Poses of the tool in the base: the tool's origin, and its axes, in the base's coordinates. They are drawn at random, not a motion.
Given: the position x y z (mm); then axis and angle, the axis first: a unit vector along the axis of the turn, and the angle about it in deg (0 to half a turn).
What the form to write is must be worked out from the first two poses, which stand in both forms.
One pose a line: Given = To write
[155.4 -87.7 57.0 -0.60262 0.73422 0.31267 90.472] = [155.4 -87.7 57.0 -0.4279 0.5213 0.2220 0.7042]
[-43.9 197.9 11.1 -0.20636 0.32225 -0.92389 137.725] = [-43.9 197.9 11.1 -0.1925 0.3006 -0.8617 0.3606]
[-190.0 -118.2 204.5 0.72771 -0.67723 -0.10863 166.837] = [-190.0 -118.2 204.5 0.7229 -0.6728 -0.1079 0.1146]
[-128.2 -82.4 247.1 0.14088 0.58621 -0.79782 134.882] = [-128.2 -82.4 247.1 0.1301 0.5414 -0.7368 0.3836]
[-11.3 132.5 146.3 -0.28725 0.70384 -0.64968 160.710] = [-11.3 132.5 146.3 -0.2832 0.6939 -0.6405 0.1675]
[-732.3 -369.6 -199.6 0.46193 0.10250 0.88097 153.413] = [-732.3 -369.6 -199.6 0.4496 0.0998 0.8574 0.2299]
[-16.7 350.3 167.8 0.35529 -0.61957 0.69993 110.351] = [-16.7 350.3 167.8 0.2917 -0.5086 0.5746 0.5711]
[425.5 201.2 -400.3 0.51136 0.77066 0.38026 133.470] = [425.5 201.2 -400.3 0.4698 0.7080 0.3493 0.3950]
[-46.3 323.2 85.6 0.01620 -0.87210 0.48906 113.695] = [-46.3 323.2 85.6 0.0136 -0.7301 0.4094 0.5469]
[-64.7 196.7 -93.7 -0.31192 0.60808 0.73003 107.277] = [-64.7 196.7 -93.7 -0.2512 0.4897 0.5879 0.5929]
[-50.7 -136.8 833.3 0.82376 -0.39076 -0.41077 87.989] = [-50.7 -136.8 833.3 0.5722 -0.2714 -0.2853 0.7194]
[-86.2 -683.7 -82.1 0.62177 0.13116 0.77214 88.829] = [-86.2 -683.7 -82.1 0.4351 0.0918 0.5404 0.7143]
